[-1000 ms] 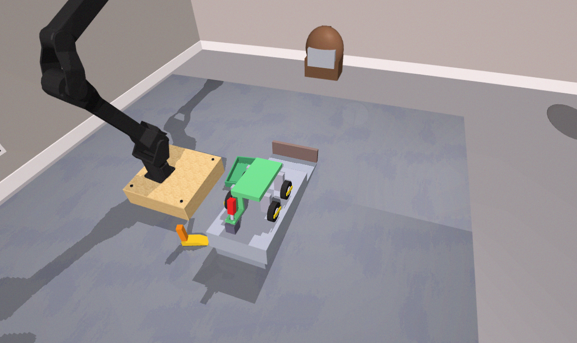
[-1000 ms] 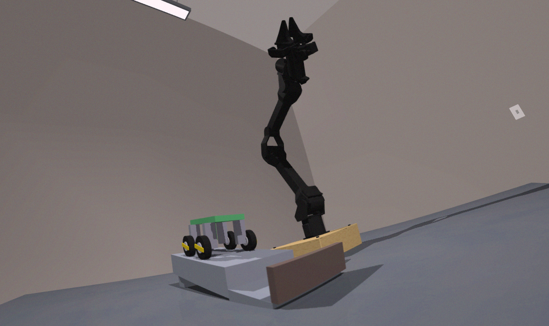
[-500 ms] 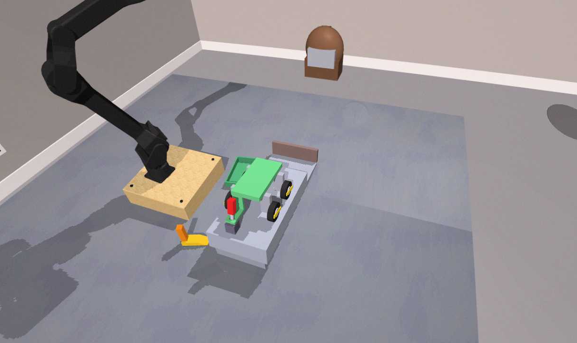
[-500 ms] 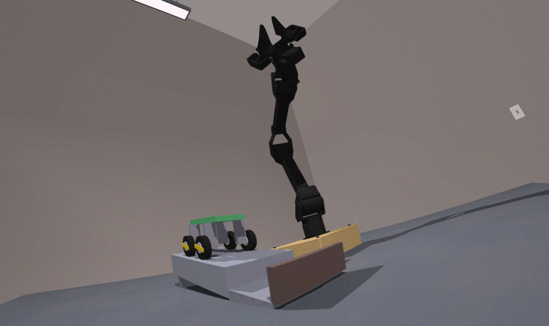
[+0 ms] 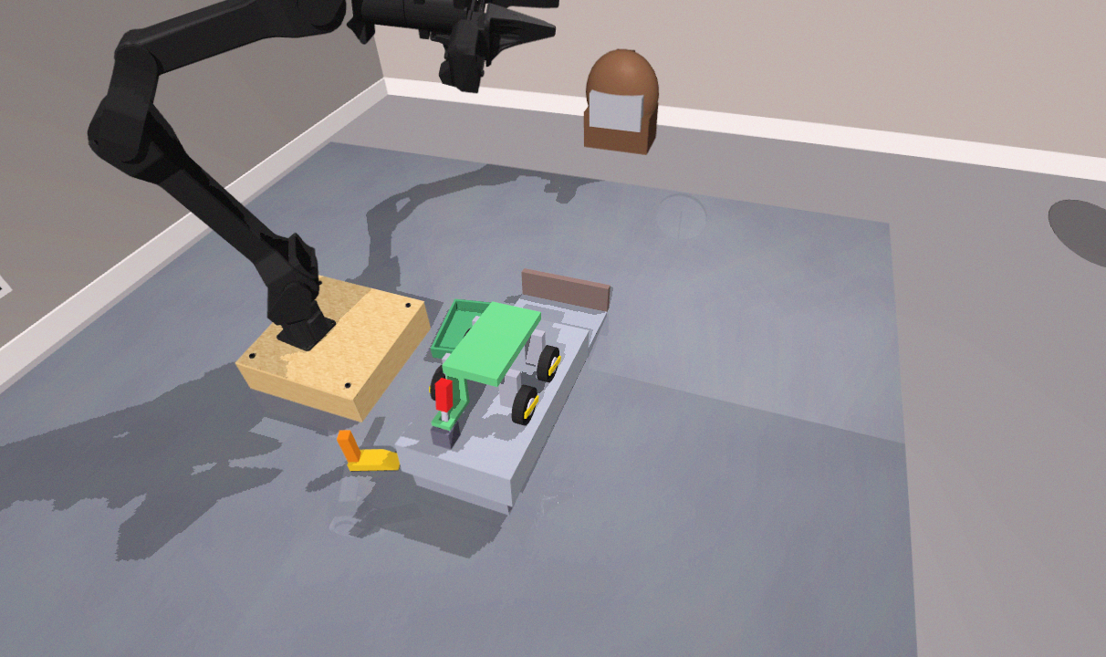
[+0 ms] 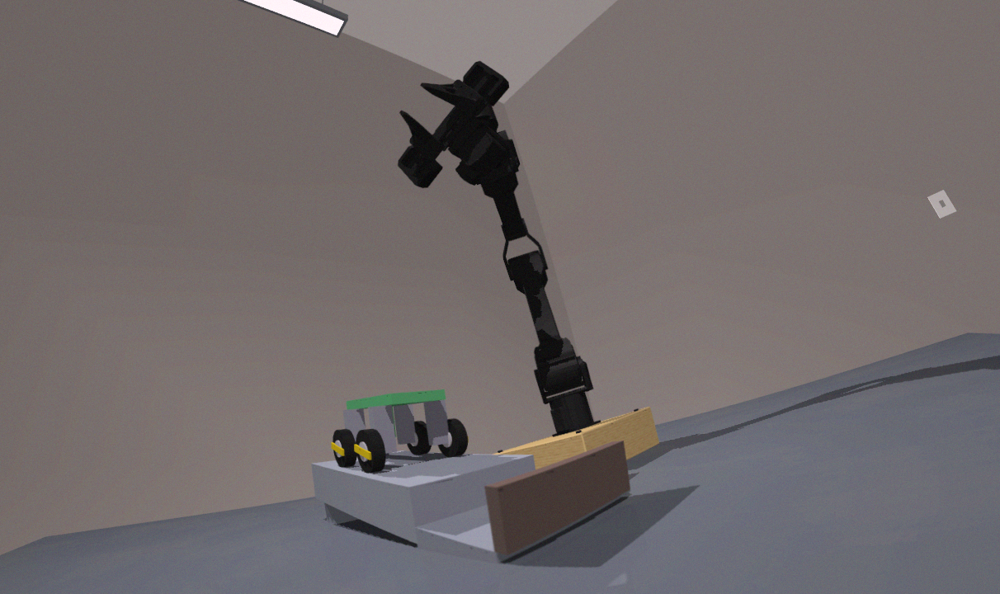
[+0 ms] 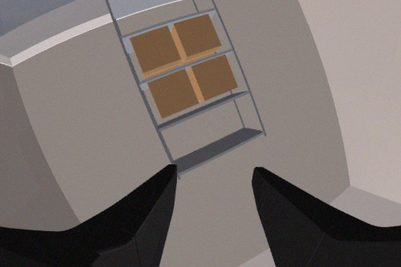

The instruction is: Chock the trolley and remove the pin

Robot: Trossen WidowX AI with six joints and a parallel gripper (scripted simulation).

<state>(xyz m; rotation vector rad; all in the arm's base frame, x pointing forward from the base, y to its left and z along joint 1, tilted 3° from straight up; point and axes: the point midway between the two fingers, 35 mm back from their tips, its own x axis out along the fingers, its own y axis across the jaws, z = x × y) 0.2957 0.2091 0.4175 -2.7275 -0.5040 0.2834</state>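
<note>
Now: the yellow chock 140 mm behind my gripper tip, 330 mm to the right of it and 450 mm below it. The rest, counted from my gripper tip: trolley (10 mm behind, 190 mm to the right, 360 mm below); red-headed stop pin (20 mm behind, 290 mm to the right, 340 mm below); brown board (40 mm behind, 60 mm to the left, 440 mm below).
</note>
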